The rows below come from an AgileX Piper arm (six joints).
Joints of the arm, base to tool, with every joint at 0 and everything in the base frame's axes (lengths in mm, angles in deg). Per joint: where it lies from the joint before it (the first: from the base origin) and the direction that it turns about. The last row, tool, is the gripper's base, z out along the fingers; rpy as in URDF.
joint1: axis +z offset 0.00 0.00 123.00
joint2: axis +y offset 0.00 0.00 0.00
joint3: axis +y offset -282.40 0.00 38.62
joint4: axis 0.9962 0 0.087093 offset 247.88 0.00 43.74
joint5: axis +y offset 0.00 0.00 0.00
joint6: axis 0.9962 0 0.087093 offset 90.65 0.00 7.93
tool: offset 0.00 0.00 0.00 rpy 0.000 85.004 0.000
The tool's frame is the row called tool.
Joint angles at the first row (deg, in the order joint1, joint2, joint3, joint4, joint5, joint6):
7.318, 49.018, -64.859, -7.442, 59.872, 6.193
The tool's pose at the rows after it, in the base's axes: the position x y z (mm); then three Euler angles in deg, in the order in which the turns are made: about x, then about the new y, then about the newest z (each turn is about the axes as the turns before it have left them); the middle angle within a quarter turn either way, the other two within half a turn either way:
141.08 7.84 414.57 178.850 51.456 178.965
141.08 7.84 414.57 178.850 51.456 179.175
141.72 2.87 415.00 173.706 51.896 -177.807
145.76 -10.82 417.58 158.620 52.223 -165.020
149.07 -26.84 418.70 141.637 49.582 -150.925
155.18 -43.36 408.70 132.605 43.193 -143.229
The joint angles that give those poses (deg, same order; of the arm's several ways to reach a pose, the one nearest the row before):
7.318, 49.018, -64.858, -7.442, 59.871, 6.397
7.318, 49.018, -64.858, -7.442, 59.871, 6.607
7.335, 49.017, -64.746, -11.193, 59.680, 7.504
7.332, 49.589, -64.594, -22.087, 59.017, 14.110
6.985, 50.313, -63.708, -34.895, 59.319, 22.040
3.369, 51.867, -61.506, -41.885, 59.609, 26.926

